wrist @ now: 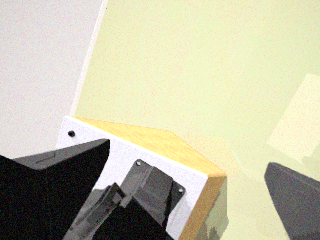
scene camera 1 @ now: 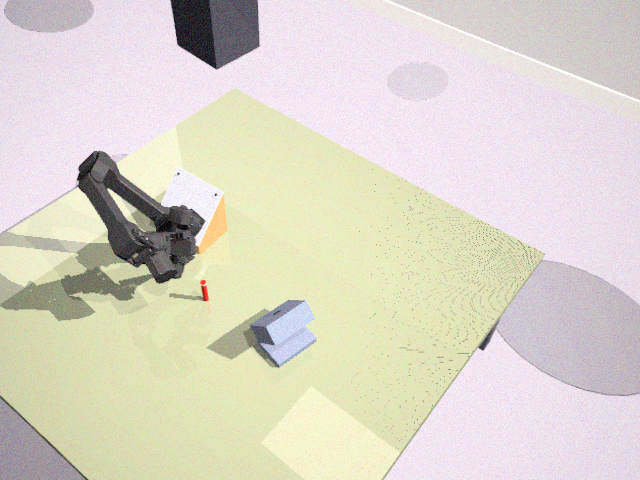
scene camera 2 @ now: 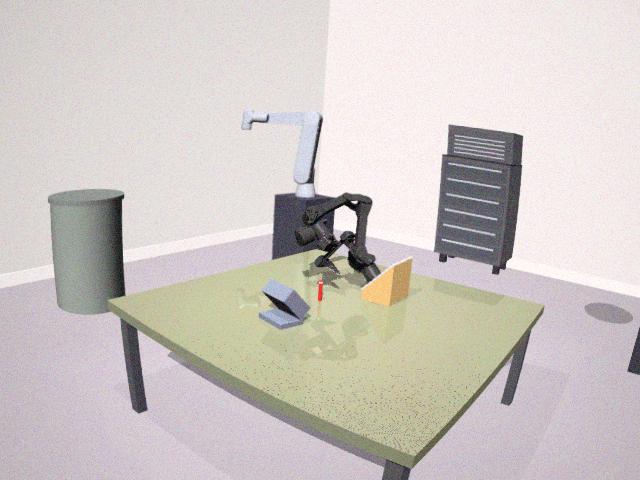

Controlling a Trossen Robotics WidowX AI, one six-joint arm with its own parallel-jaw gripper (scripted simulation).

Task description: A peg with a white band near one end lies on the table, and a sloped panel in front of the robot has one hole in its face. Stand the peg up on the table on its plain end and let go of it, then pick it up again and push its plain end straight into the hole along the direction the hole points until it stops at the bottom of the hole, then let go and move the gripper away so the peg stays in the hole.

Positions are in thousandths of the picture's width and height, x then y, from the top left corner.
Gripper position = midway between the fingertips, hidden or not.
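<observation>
My gripper (scene camera 1: 307, 501) (wrist: 586, 660) (scene camera 2: 543, 553) open, holding nothing. Grey-blue sloped panel (scene camera 1: 424, 686) (scene camera 2: 445, 622) in sight too.
</observation>
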